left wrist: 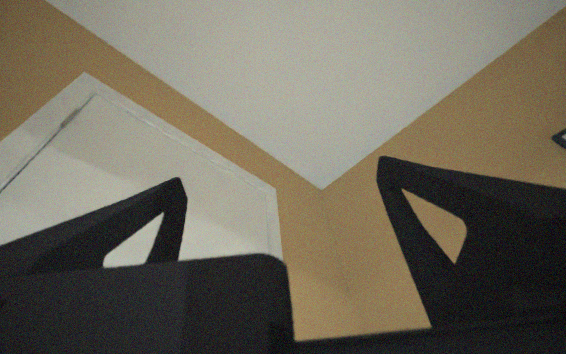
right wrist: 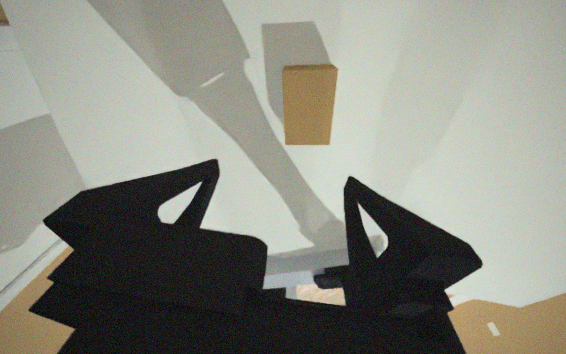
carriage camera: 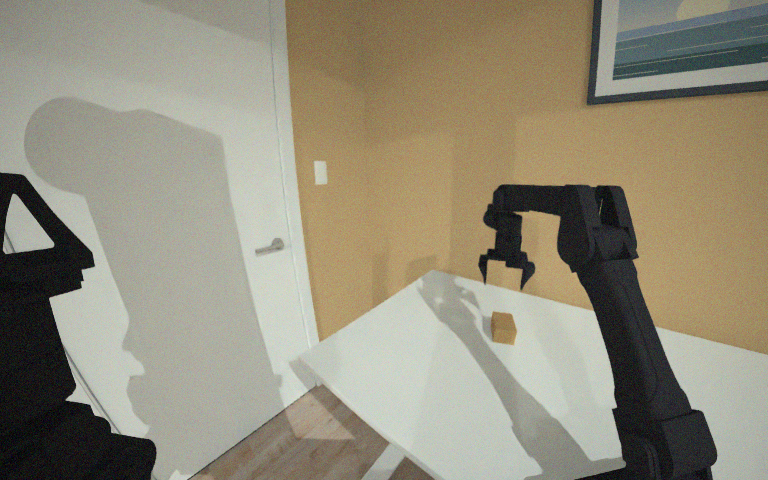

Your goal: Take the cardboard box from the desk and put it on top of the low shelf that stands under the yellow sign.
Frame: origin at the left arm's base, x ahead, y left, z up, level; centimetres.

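Where they show: left gripper, between the fingertips: (left wrist: 280, 178); right gripper, between the fingertips: (right wrist: 281, 174) (carriage camera: 502, 286).
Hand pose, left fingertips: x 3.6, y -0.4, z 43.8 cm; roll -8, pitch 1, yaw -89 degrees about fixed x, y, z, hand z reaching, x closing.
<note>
Each offset is from my left fingertips to the top centre of the thing. "spot": to the spot under its first point. Level surfaces: height alone.
A small brown cardboard box @[dx +40.2, dy -69.2, dz -44.3 cm] (carriage camera: 503, 328) (right wrist: 309, 106) stands on the white desk @[dz -49.3 cm] (carriage camera: 385, 362) (right wrist: 475, 200). My right gripper (carriage camera: 503, 286) (right wrist: 281, 174) points down, open and empty, above the desk; in the carriage camera it appears above the box, and in the right wrist view the box lies beyond the gap between the fingertips, apart from both fingers. My left gripper (left wrist: 280, 178) is open and empty, with a corner of ceiling and walls behind its fingers; in the carriage camera a part of it shows at the left edge. The low shelf and the yellow sign do not show in these views.
A white door (carriage camera: 243, 141) with a metal handle @[spot: dx +71.9, dy +13.0, dz -28.2 cm] (carriage camera: 270, 246) is at the left. A light switch @[dx +100.6, dy -3.7, dz +6.4 cm] (carriage camera: 320, 172) and a framed picture (carriage camera: 606, 93) are on the orange wall (carriage camera: 407, 169). Wooden floor @[dz -121.3 cm] (carriage camera: 294, 430) shows below the desk's near left edge.
</note>
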